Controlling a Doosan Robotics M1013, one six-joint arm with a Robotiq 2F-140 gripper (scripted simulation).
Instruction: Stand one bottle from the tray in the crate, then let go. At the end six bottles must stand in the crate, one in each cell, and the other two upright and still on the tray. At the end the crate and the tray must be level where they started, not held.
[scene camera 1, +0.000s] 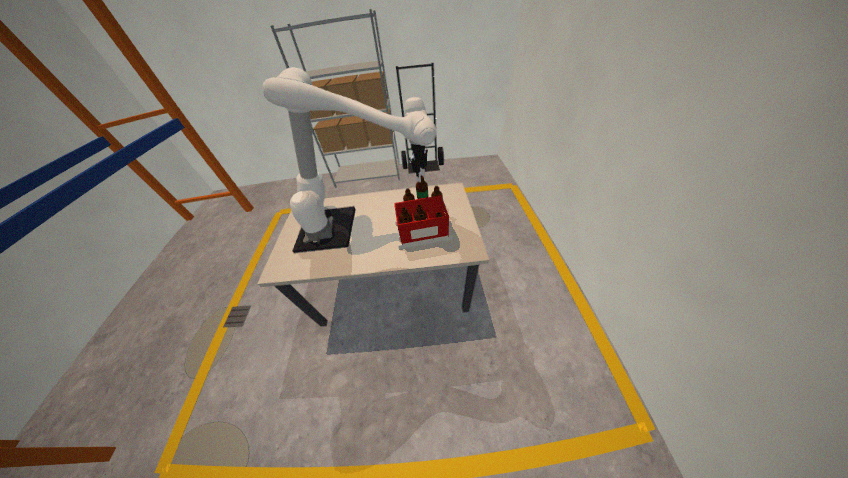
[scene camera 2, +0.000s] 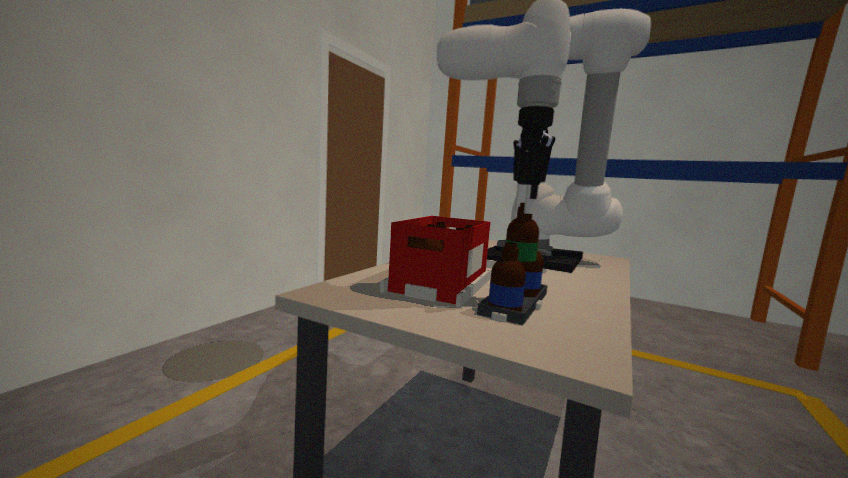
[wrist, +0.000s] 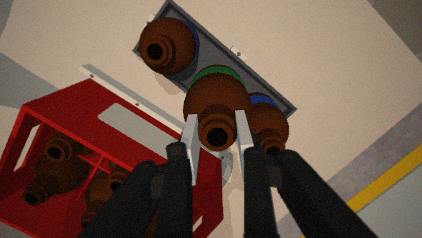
Note:
In view: the gripper (scene camera 2: 525, 212), a red crate (scene camera 2: 463, 259) and a dark grey tray (scene camera 2: 529, 303).
The red crate is seen too in the wrist view (wrist: 89, 113). The gripper shows as well in the wrist view (wrist: 217, 126).

